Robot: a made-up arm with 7 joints. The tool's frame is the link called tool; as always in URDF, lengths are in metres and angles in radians.
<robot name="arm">
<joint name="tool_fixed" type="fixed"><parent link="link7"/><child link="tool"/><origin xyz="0.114 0.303 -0.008" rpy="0 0 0"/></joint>
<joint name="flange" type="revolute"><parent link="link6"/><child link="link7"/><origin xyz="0.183 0.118 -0.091" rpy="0 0 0"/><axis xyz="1 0 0"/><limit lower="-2.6" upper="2.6" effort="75" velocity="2.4"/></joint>
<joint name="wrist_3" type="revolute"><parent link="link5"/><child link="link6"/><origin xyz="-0.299 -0.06 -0.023" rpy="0 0 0"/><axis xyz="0 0 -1"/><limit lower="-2.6" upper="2.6" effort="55" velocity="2.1"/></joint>
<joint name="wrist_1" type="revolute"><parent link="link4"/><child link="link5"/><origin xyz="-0.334 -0.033 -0.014" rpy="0 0 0"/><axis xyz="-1 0 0"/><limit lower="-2.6" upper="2.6" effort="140" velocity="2.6"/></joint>
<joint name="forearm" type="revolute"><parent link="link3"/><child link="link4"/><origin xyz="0.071 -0.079 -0.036" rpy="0 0 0"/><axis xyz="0 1 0"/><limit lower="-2.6" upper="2.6" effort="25" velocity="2.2"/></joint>
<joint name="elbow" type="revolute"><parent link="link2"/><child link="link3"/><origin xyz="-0.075 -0.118 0.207" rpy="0 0 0"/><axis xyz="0 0 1"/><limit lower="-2.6" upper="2.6" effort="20" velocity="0.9"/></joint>
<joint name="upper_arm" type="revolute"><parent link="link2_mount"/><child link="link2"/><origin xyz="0.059 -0.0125 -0.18" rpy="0 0 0"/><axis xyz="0 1 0"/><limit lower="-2.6" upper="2.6" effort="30" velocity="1.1"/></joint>
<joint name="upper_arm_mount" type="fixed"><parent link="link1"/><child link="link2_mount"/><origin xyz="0.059 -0.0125 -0.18" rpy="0 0 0"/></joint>
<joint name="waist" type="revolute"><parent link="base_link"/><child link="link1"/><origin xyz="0 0 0.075" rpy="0 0 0"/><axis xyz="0 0 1"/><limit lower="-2.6" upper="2.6" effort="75" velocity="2.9"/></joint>
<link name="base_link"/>
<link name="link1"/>
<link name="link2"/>
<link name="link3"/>
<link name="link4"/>
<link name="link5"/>
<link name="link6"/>
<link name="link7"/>
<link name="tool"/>
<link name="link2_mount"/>
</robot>
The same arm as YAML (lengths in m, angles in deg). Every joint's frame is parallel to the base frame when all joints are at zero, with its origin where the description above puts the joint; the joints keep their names.
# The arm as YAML. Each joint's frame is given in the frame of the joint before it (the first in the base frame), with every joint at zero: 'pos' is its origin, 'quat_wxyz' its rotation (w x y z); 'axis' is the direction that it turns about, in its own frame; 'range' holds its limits. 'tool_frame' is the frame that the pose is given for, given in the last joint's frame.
length_unit: m
angle_unit: deg
joints:
  - joint: waist
    pos: [0.0, 0.0, 0.075]
    quat_wxyz: [1.0, 0.0, 0.0, 0.0]
    axis: [0.0, 0.0, 1.0]
    range: [-148.97, 148.97]
  - joint: upper_arm
    pos: [0.118, -0.025, -0.36]
    quat_wxyz: [1.0, 0.0, 0.0, 0.0]
    axis: [0.0, 1.0, 0.0]
    range: [-148.97, 148.97]
  - joint: elbow
    pos: [-0.075, -0.118, 0.207]
    quat_wxyz: [1.0, 0.0, 0.0, 0.0]
    axis: [0.0, 0.0, 1.0]
    range: [-148.97, 148.97]
  - joint: forearm
    pos: [0.071, -0.079, -0.036]
    quat_wxyz: [1.0, 0.0, 0.0, 0.0]
    axis: [0.0, 1.0, 0.0]
    range: [-148.97, 148.97]
  - joint: wrist_1
    pos: [-0.334, -0.033, -0.014]
    quat_wxyz: [1.0, 0.0, 0.0, 0.0]
    axis: [-1.0, 0.0, 0.0]
    range: [-148.97, 148.97]
  - joint: wrist_3
    pos: [-0.299, -0.06, -0.023]
    quat_wxyz: [1.0, 0.0, 0.0, 0.0]
    axis: [0.0, 0.0, -1.0]
    range: [-148.97, 148.97]
  - joint: flange
    pos: [0.183, 0.118, -0.091]
    quat_wxyz: [1.0, 0.0, 0.0, 0.0]
    axis: [1.0, 0.0, 0.0]
    range: [-148.97, 148.97]
tool_frame:
  pos: [0.114, 0.303, -0.008]
  quat_wxyz: [1.0, 0.0, 0.0, 0.0]

